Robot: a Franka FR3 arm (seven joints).
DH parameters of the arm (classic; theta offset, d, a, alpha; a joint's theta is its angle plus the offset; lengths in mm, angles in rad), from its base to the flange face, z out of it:
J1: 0 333 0 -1.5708
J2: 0 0 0 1.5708
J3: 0 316 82.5 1.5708
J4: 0 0 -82.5 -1.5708
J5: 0 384 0 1.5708
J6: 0 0 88 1.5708
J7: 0 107 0 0
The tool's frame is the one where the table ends.
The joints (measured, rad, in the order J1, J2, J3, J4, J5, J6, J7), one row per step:
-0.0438 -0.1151 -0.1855 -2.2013 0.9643 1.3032 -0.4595
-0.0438 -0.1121 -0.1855 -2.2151 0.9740 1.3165 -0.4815
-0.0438 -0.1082 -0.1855 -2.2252 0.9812 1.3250 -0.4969
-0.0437 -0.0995 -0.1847 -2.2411 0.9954 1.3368 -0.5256
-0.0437 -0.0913 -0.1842 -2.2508 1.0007 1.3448 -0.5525
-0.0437 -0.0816 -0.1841 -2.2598 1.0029 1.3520 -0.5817
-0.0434 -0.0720 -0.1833 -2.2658 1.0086 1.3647 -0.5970
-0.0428 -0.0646 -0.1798 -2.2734 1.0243 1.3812 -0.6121
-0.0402 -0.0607 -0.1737 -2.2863 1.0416 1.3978 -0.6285
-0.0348 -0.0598 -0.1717 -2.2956 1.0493 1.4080 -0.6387
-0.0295 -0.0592 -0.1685 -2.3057 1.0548 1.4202 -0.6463
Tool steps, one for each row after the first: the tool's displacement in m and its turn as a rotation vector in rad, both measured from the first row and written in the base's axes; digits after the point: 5 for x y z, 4 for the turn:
-0.00035 0.00032 -0.00628 0.0111 -0.0110 -0.0070
-0.00063 0.00063 -0.01157 0.0195 -0.0161 -0.0117
-0.00094 0.00177 -0.02073 0.0369 -0.0254 -0.0177
-0.00113 0.00218 -0.02793 0.0469 -0.0364 -0.0174
-0.00146 0.00228 -0.03575 0.0552 -0.0478 -0.0147
-0.00040 0.00239 -0.04234 0.0580 -0.0526 -0.0211
0.00114 0.00410 -0.04790 0.0660 -0.0612 -0.0332
0.00111 0.00821 -0.05377 0.0759 -0.0691 -0.0417
0.00034 0.01157 -0.05747 0.0799 -0.0736 -0.0431
-0.00071 0.01518 -0.06162 0.0802 -0.0755 -0.0441

